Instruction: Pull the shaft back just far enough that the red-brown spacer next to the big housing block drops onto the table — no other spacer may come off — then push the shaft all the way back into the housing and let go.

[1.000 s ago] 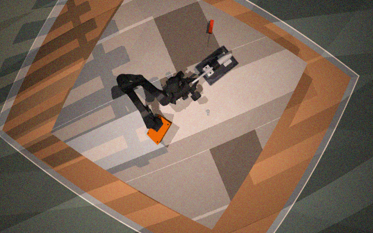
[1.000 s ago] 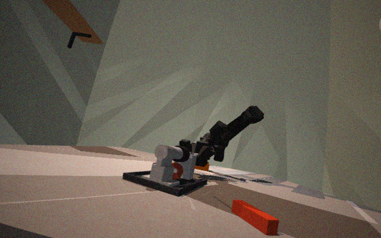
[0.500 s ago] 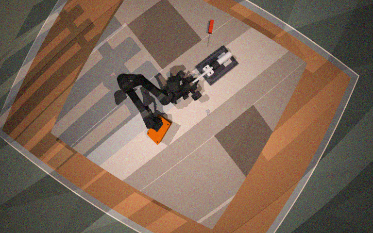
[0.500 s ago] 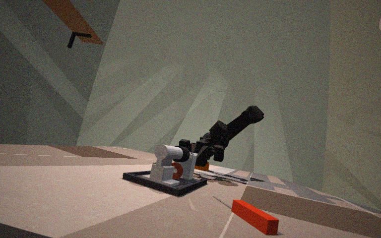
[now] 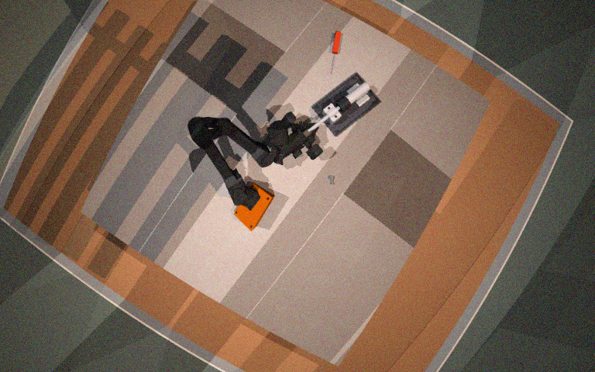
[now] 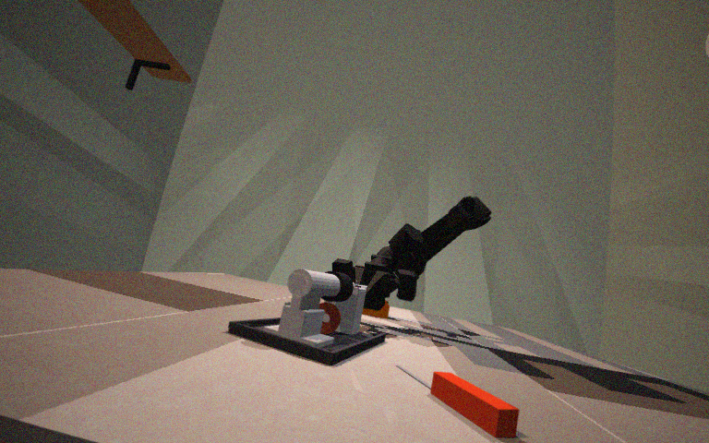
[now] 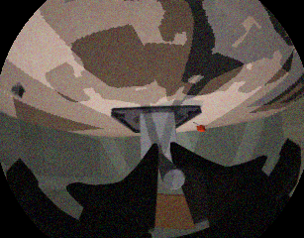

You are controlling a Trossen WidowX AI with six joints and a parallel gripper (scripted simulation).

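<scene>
My gripper tip is 60 mm short of the light shaft, 20 mm below it and 10 mm to the left of it. Also, from my gripper tip: small grey piece 170 mm to the right, 120 mm behind, 60 mm below; dark spacer 140 mm ahead, 30 mm to the right, 20 mm above; red-brown spacer 130 mm ahead, 30 mm to the right, 30 mm below.
</scene>
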